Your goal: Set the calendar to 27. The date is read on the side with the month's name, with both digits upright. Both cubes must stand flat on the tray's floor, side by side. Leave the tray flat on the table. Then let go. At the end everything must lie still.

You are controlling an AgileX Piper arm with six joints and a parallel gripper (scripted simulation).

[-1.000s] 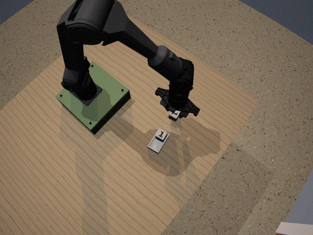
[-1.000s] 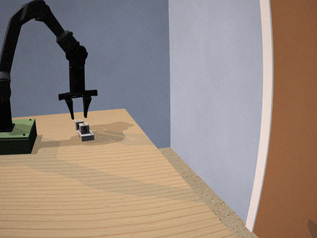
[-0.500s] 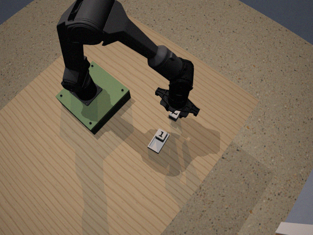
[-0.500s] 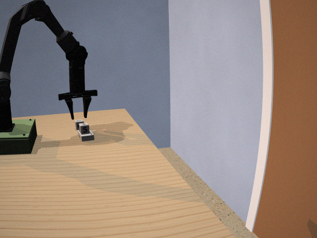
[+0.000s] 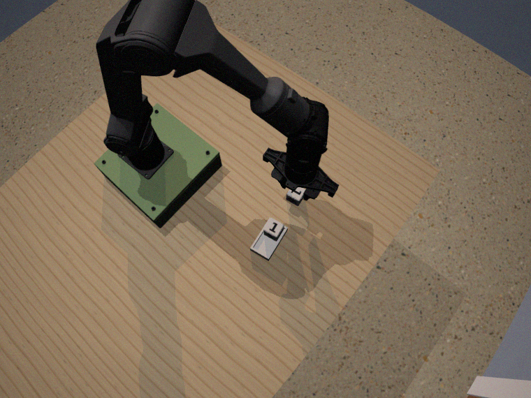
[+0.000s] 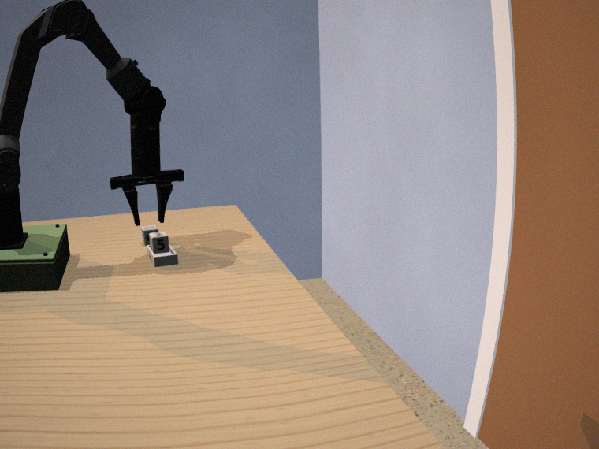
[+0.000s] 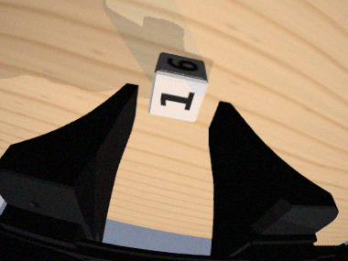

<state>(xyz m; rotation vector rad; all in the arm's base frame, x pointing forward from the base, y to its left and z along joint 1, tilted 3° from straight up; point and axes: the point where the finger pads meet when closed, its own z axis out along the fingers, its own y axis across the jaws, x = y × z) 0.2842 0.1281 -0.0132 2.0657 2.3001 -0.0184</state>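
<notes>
Now: hand 1 cm short of the white tray, 11 cm to the left of it and 3 cm above it.
</notes>
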